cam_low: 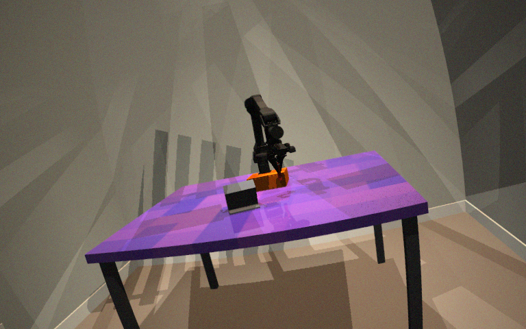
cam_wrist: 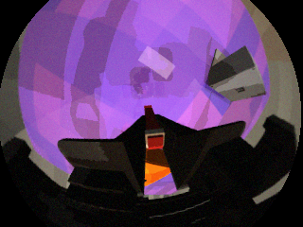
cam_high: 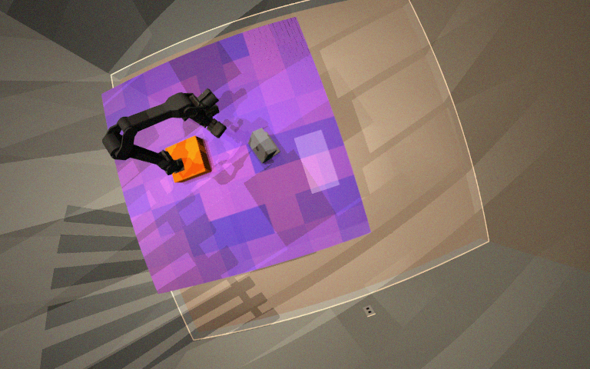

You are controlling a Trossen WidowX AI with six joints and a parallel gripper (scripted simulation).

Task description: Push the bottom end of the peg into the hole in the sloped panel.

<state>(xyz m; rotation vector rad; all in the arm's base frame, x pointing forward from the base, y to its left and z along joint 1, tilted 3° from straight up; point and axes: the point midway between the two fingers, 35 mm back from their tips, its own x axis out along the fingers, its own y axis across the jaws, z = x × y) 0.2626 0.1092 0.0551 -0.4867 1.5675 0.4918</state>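
Now: the grey sloped panel 19 cm ahead of my gripper tip, 16 cm to the right of it and 4 cm below it. From my gripper tip the other things lie so: dark red peg: 2 cm above.
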